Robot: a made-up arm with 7 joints.
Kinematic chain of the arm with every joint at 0, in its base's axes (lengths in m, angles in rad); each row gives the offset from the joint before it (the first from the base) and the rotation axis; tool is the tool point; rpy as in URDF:
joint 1: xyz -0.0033 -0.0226 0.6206 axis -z
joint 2: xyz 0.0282 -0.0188 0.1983 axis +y
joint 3: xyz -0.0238 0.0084 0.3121 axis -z
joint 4: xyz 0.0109 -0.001 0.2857 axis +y
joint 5: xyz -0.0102 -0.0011 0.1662 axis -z
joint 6: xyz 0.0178 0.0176 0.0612 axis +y
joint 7: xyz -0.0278 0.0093 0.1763 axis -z
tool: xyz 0.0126 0.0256 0.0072 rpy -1.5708 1.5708 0
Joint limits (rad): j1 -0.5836..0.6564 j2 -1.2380..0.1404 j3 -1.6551..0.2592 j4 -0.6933..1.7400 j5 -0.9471..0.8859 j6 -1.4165..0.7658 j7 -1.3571..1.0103
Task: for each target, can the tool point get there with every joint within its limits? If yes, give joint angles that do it. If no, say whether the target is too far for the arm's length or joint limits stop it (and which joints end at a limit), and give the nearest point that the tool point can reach.
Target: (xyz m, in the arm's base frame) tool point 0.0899 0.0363 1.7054
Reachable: yes | joints -0.1490 -0.2565 0.0546 1.1297 0.2607 -0.4136 -0.9777
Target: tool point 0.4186 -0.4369 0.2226
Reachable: no: joint limits stop it (at a limit: joint 1, joint 2, joint 4, joint 6) | nearest point 0.2912 -0.3025 1.1712 | short by 0.967 m
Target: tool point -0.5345 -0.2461 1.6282
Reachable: yes | joints -0.4661 -0.5917 -0.6625 0.0612 0.0808 -0.0396 -0.5540
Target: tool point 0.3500 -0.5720 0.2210
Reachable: no: joint limits stop it (at a limit: joint 1, joint 2, joint 3, joint 4, joint 6) | nearest point 0.2449 -0.3470 1.1734 | short by 0.984 m
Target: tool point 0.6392 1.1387 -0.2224
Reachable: no: too far | nearest point -0.1648 0.5599 0.8192 | short by 1.438 m
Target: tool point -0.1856 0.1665 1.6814
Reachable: yes | joints -0.1442 -0.4048 -0.6230 1.0379 0.2176 -0.5641 0.1278
